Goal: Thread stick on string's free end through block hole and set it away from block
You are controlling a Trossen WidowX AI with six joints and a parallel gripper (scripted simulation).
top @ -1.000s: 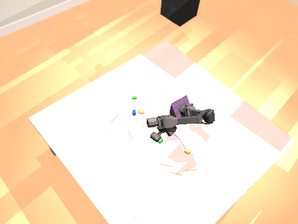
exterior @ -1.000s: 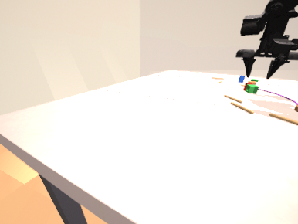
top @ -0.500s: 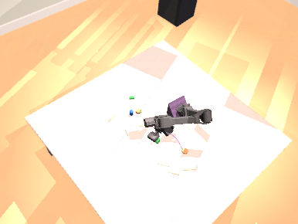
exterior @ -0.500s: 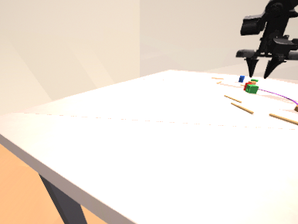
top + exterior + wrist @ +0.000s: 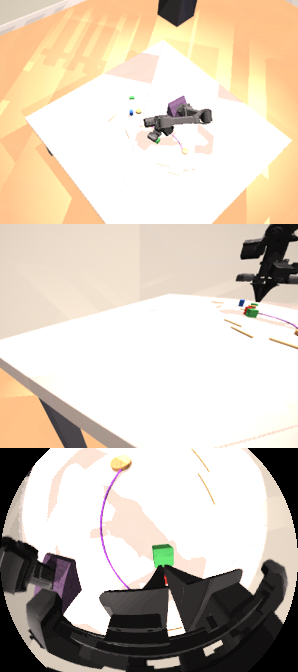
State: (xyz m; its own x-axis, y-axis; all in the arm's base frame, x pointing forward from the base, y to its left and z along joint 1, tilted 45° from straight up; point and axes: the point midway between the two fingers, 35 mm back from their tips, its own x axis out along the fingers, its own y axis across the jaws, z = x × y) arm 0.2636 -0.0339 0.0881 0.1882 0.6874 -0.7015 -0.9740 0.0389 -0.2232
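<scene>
The green cube lies 1 cm ahead of my gripper tip and 4 cm below it. From my gripper tip the other things lie so: round wooden button (7 cm behind, 18 cm to the left, 5 cm below); then thin wooden stick (3 cm behind, 12 cm to the right, 6 cm below); then red piece (1 cm ahead, 3 cm to the right, 4 cm below).
</scene>
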